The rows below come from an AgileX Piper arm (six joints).
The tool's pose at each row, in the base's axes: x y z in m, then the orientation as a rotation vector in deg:
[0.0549 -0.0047 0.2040 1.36 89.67 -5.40]
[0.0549 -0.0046 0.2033 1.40 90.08 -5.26]
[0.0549 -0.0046 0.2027 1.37 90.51 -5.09]
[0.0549 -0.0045 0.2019 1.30 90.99 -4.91]
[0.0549 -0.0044 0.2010 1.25 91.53 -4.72]
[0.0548 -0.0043 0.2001 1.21 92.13 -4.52]
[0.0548 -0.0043 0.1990 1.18 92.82 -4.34]
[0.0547 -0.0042 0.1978 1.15 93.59 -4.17]
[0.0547 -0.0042 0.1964 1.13 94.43 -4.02]
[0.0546 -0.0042 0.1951 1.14 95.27 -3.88]
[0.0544 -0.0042 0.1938 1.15 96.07 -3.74]
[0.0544 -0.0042 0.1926 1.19 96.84 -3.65]
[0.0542 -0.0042 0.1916 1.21 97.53 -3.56]
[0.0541 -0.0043 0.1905 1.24 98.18 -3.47]
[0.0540 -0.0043 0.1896 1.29 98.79 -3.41]
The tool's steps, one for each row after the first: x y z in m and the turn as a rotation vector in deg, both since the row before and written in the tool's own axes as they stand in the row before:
[0.0007 0.0001 0.0000 -0.08 0.41 0.10]
[0.0006 0.0000 0.0000 -0.14 0.43 0.08]
[0.0008 0.0001 0.0000 -0.17 0.47 0.05]
[0.0009 0.0001 0.0000 -0.17 0.54 0.07]
[0.0009 0.0001 -0.0001 -0.17 0.60 0.08]
[0.0011 0.0000 0.0000 -0.15 0.69 0.07]
[0.0012 0.0001 0.0000 -0.15 0.77 0.07]
[0.0014 0.0000 0.0001 -0.13 0.84 0.06]
[0.0013 0.0000 0.0000 -0.10 0.84 0.07]
[0.0013 0.0000 -0.0001 -0.10 0.80 0.07]
[0.0012 0.0000 0.0001 -0.05 0.77 0.06]
[0.0010 0.0000 -0.0001 -0.06 0.69 0.05]
[0.0011 -0.0001 0.0001 -0.05 0.65 0.06]
[0.0009 0.0000 0.0000 -0.02 0.61 0.05]

